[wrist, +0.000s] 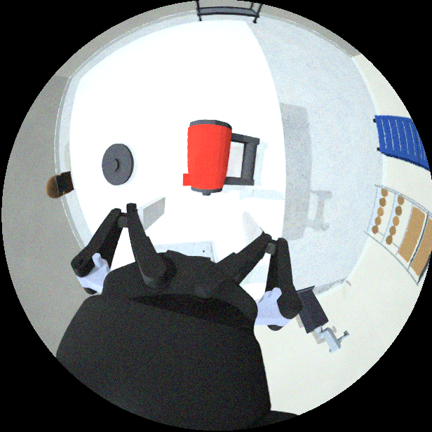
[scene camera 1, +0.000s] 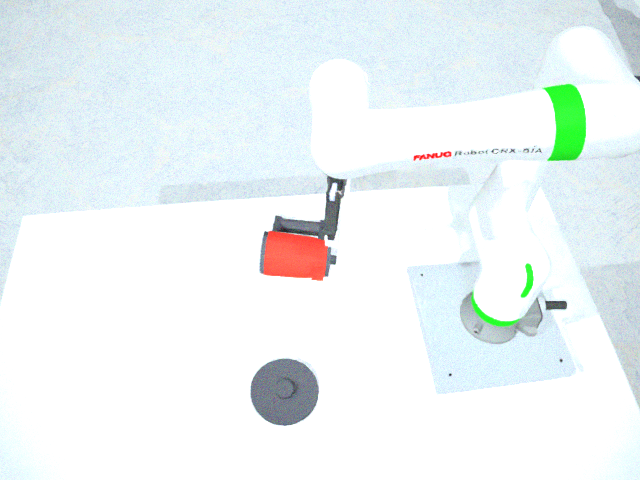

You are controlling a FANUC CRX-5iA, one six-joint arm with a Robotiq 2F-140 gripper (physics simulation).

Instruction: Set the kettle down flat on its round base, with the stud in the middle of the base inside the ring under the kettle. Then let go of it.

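The red kettle (scene camera 1: 293,255) (wrist: 209,157) lies on its side on the table, with its dark handle (scene camera 1: 299,226) (wrist: 248,161) towards the back edge. Its knobbed lid end faces the robot's base and its dark bottom faces away; the ring under it does not show. The dark round base (scene camera 1: 267,405) (wrist: 126,173) lies flat in front of the kettle and apart from it, with its stud (scene camera 1: 285,388) (wrist: 114,165) facing up. My gripper (scene camera 1: 329,238) (wrist: 202,211) is open and empty, near the kettle's lid end; its height above the table is hard to tell.
The white table (scene camera 1: 155,335) (wrist: 145,90) has its back edge just behind the kettle's handle. The robot's mounting plate (scene camera 1: 429,335) is at the right in the scene view. A blue rack and a shelf stand beyond the table in the wrist view.
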